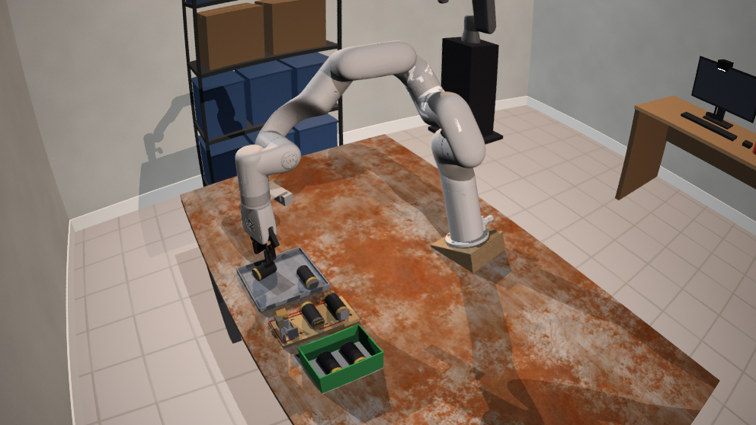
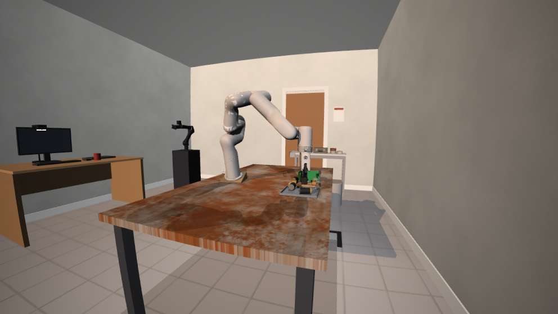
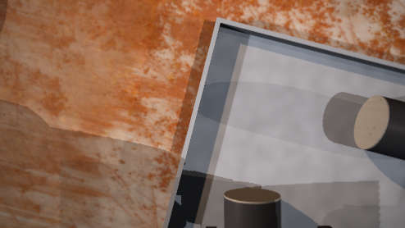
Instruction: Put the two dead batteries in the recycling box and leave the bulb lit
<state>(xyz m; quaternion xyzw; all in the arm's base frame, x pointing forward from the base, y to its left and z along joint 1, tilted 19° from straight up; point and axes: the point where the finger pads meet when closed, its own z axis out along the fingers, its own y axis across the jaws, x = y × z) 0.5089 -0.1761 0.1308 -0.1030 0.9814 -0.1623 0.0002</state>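
The grey tray lies 2 cm behind my hand, 4 cm to the left of it and 8 cm below it. The rest, counted from my hand: green recycling box (1 cm ahead, 37 cm to the left, 6 cm below).
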